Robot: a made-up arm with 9 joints. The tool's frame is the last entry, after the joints.
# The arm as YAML. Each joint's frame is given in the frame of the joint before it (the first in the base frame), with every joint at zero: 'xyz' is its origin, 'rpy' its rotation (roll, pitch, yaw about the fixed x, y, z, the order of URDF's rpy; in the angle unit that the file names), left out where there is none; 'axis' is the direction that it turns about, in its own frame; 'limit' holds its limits. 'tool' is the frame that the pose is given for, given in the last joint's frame.
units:
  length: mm
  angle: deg
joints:
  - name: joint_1
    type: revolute
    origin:
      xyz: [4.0, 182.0, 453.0]
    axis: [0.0, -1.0, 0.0]
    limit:
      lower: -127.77
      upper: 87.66
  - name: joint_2
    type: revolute
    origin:
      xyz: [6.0, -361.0, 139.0]
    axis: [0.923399, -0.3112, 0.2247]
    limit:
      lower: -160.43
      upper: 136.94
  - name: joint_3
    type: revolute
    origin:
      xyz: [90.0, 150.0, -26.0]
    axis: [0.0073, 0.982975, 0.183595]
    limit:
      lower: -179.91
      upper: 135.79
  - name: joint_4
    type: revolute
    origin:
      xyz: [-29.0, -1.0, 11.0]
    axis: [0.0, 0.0, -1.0]
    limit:
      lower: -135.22
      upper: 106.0
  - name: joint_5
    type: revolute
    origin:
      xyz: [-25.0, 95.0, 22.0]
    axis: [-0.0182, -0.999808, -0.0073]
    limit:
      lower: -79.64
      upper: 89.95
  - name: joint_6
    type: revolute
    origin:
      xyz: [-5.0, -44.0, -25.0]
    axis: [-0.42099, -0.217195, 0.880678]
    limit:
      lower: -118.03
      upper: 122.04
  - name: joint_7
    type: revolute
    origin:
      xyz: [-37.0, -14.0, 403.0]
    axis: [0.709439, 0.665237, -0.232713]
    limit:
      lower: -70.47
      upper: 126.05
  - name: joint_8
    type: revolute
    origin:
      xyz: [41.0, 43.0, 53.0]
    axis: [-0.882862, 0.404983, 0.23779]
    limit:
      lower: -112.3
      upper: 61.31
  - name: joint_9
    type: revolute
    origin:
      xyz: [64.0, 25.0, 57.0]
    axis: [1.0, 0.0, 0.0]
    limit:
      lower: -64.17
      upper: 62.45
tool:
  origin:
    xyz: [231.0, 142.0, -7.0]
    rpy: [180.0, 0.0, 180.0]
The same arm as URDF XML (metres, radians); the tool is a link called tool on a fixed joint. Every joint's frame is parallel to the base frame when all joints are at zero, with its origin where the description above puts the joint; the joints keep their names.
<robot name="arm">
<joint name="joint_1" type="revolute"><parent link="base_link"/><child link="link1"/><origin xyz="0.0040 0.1820 0.4530"/><axis xyz="0 -1 0"/><limit lower="-2.2300" upper="1.5300"/></joint>
<joint name="joint_2" type="revolute"><parent link="link1"/><child link="link2"/><origin xyz="0.0060 -0.3610 0.1390"/><axis xyz="0.923399 -0.3112 0.2247"/><limit lower="-2.8000" upper="2.3901"/></joint>
<joint name="joint_3" type="revolute"><parent link="link2"/><child link="link3"/><origin xyz="0.0900 0.1500 -0.0260"/><axis xyz="0.0073 0.982975 0.183595"/><limit lower="-3.1400" upper="2.3700"/></joint>
<joint name="joint_4" type="revolute"><parent link="link3"/><child link="link4"/><origin xyz="-0.0290 -0.0010 0.0110"/><axis xyz="0 0 -1"/><limit lower="-2.3600" upper="1.8500"/></joint>
<joint name="joint_5" type="revolute"><parent link="link4"/><child link="link5"/><origin xyz="-0.0250 0.0950 0.0220"/><axis xyz="-0.0182 -0.999808 -0.0073"/><limit lower="-1.3900" upper="1.5699"/></joint>
<joint name="joint_6" type="revolute"><parent link="link5"/><child link="link6"/><origin xyz="-0.0050 -0.0440 -0.0250"/><axis xyz="-0.42099 -0.217195 0.880678"/><limit lower="-2.0600" upper="2.1300"/></joint>
<joint name="joint_7" type="revolute"><parent link="link6"/><child link="link7"/><origin xyz="-0.0370 -0.0140 0.4030"/><axis xyz="0.709439 0.665237 -0.232713"/><limit lower="-1.2299" upper="2.2000"/></joint>
<joint name="joint_8" type="revolute"><parent link="link7"/><child link="link8"/><origin xyz="0.0410 0.0430 0.0530"/><axis xyz="-0.882862 0.404983 0.23779"/><limit lower="-1.9600" upper="1.0701"/></joint>
<joint name="joint_9" type="revolute"><parent link="link8"/><child link="link9"/><origin xyz="0.0640 0.0250 0.0570"/><axis xyz="1 0 0"/><limit lower="-1.1200" upper="1.0900"/></joint>
<joint name="tool_joint" type="fixed"><parent link="link9"/><child link="tool"/><origin xyz="0.2310 0.1420 -0.0070" rpy="3.1416 0.0000 3.1416"/></joint>
<link name="base_link"/>
<link name="link1"/>
<link name="link2"/>
<link name="link3"/>
<link name="link4"/>
<link name="link5"/>
<link name="link6"/>
<link name="link7"/>
<link name="link8"/>
<link name="link9"/>
<link name="tool"/>
</robot>

